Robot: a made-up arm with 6 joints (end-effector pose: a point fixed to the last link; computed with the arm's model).
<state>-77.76 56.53 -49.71 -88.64 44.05 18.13</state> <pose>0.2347 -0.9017 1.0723 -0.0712 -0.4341 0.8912 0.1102</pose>
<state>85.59 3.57 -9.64 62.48 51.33 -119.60</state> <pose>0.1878 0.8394 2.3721 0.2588 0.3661 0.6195 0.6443</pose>
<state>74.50 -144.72 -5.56 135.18 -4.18 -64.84</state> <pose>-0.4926 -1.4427 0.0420 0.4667 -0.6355 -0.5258 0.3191</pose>
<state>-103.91 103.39 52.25 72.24 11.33 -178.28</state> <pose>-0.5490 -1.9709 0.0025 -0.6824 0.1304 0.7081 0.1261</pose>
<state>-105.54 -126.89 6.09 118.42 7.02 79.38</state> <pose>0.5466 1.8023 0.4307 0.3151 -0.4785 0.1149 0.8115</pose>
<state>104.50 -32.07 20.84 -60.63 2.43 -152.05</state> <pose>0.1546 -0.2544 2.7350 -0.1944 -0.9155 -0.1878 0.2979</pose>
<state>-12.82 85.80 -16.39 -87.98 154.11 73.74</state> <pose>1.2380 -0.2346 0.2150 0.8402 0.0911 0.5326 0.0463</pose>
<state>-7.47 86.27 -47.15 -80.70 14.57 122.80</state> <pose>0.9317 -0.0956 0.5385 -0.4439 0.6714 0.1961 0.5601</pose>
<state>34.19 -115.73 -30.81 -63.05 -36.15 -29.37</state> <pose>-0.9725 -0.7694 0.9634 0.5828 -0.0384 0.4025 0.7049</pose>
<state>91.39 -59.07 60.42 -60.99 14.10 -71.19</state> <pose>0.1317 -1.6197 2.4102 -0.6825 -0.2870 -0.6346 0.2217</pose>
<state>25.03 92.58 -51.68 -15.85 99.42 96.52</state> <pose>0.8092 0.2843 0.4306 -0.7555 -0.2009 0.2786 0.5579</pose>
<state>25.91 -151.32 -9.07 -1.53 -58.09 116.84</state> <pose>-1.1778 -0.6937 -0.0313 -0.4402 -0.6998 -0.5249 0.2023</pose>
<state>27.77 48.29 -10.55 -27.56 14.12 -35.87</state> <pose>1.3774 0.6007 1.2615 0.1609 0.3584 -0.3642 0.8444</pose>
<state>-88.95 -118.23 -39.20 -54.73 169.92 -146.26</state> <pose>-0.0751 1.1266 0.9354 -0.4380 -0.3618 0.7705 0.2891</pose>
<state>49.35 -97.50 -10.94 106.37 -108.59 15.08</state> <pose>-1.0726 -1.1754 1.5111 -0.2508 0.0437 -0.6809 0.6867</pose>
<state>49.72 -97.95 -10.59 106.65 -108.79 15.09</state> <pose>-1.0715 -1.1896 1.4984 -0.2438 0.0456 -0.6810 0.6890</pose>
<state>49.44 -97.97 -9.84 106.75 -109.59 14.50</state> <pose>-1.0846 -1.1932 1.4979 -0.2310 0.0528 -0.6850 0.6889</pose>
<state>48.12 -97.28 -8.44 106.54 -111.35 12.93</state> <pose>-1.1205 -1.1789 1.5174 -0.2086 0.0682 -0.6952 0.6845</pose>
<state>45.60 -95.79 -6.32 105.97 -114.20 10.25</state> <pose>-1.1813 -1.1411 1.5595 -0.1749 0.0923 -0.7120 0.6737</pose>
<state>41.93 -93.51 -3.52 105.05 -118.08 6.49</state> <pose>-1.2621 -1.0758 1.6239 -0.1300 0.1233 -0.7346 0.6544</pose>
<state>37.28 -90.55 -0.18 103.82 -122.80 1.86</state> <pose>-1.3531 -0.9806 1.7076 -0.0759 0.1584 -0.7608 0.6248</pose>
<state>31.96 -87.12 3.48 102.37 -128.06 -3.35</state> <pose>-1.4412 -0.8582 1.8042 -0.0156 0.1941 -0.7877 0.5845</pose>
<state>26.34 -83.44 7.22 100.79 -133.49 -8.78</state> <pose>-1.5140 -0.7166 1.9072 0.0461 0.2269 -0.8123 0.5353</pose>
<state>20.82 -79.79 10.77 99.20 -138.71 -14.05</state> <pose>-1.5637 -0.5688 2.0083 0.1045 0.2544 -0.8325 0.4810</pose>
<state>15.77 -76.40 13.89 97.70 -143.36 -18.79</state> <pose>-1.5883 -0.4289 2.1010 0.1548 0.2756 -0.8473 0.4268</pose>
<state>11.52 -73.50 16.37 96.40 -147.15 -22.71</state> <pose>-1.5920 -0.3098 2.1793 0.1941 0.2906 -0.8572 0.3784</pose>
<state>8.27 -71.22 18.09 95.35 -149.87 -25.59</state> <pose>-1.5820 -0.2190 2.2402 0.2204 0.3001 -0.8634 0.3403</pose>
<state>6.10 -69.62 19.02 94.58 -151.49 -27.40</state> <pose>-1.5660 -0.1588 2.2828 0.2340 0.3054 -0.8676 0.3150</pose>
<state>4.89 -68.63 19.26 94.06 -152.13 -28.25</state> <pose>-1.5489 -0.1252 2.3094 0.2367 0.3077 -0.8707 0.3018</pose>
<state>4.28 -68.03 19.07 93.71 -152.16 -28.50</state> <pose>-1.5326 -0.1080 2.3257 0.2328 0.3083 -0.8735 0.2964</pose>
